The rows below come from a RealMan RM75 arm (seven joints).
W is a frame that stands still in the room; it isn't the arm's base.
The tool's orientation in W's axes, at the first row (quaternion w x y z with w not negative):
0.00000, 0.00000, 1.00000, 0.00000
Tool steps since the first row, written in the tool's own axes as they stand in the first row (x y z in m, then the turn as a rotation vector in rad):
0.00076, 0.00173, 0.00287, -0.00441, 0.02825, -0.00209
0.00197, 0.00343, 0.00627, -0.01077, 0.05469, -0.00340
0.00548, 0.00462, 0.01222, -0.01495, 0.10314, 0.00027
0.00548, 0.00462, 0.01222, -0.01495, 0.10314, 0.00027
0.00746, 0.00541, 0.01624, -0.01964, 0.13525, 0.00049
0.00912, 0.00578, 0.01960, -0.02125, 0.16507, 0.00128
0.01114, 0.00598, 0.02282, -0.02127, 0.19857, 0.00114
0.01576, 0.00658, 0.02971, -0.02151, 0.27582, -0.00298
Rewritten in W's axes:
-0.00076, 0.00173, -0.00287, 0.00441, 0.02825, 0.00209
-0.00197, 0.00343, -0.00627, 0.01077, 0.05469, 0.00340
-0.00548, 0.00462, -0.01222, 0.01495, 0.10314, -0.00027
-0.00548, 0.00462, -0.01222, 0.01495, 0.10314, -0.00027
-0.00746, 0.00541, -0.01624, 0.01964, 0.13525, -0.00049
-0.00912, 0.00578, -0.01960, 0.02125, 0.16507, -0.00128
-0.01114, 0.00598, -0.02282, 0.02127, 0.19857, -0.00114
-0.01576, 0.00658, -0.02971, 0.02151, 0.27582, 0.00298

